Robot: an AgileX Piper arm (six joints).
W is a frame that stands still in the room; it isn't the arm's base.
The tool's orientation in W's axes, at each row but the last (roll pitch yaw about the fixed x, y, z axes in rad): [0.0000 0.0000 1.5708]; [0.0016 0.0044 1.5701]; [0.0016 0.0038 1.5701]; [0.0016 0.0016 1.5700]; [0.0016 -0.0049 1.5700]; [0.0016 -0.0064 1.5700]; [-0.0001 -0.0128 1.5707]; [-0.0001 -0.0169 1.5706]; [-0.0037 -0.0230 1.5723]
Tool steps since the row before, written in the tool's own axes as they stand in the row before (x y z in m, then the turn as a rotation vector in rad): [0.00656 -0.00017 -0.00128 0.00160 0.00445 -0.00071]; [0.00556 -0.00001 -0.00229 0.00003 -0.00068 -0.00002]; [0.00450 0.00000 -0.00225 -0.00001 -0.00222 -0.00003]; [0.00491 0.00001 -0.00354 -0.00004 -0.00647 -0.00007]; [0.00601 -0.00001 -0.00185 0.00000 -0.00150 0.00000]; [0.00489 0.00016 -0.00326 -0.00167 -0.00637 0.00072]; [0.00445 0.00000 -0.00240 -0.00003 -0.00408 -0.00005]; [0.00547 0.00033 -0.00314 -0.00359 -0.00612 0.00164]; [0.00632 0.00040 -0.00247 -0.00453 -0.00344 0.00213]
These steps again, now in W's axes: [0.00017 0.00656 -0.00128 -0.00445 0.00160 -0.00071]; [0.00001 0.00555 -0.00231 0.00068 0.00003 -0.00002]; [0.00000 0.00449 -0.00227 0.00222 -0.00001 -0.00003]; [-0.00001 0.00490 -0.00355 0.00647 -0.00005 -0.00008]; [0.00001 0.00602 -0.00182 0.00150 0.00000 0.00000]; [-0.00016 0.00491 -0.00323 0.00637 -0.00168 0.00070]; [0.00000 0.00448 -0.00234 0.00408 -0.00003 -0.00005]; [-0.00033 0.00552 -0.00305 0.00612 -0.00362 0.00158]; [-0.00040 0.00637 -0.00233 0.00344 -0.00457 0.00204]
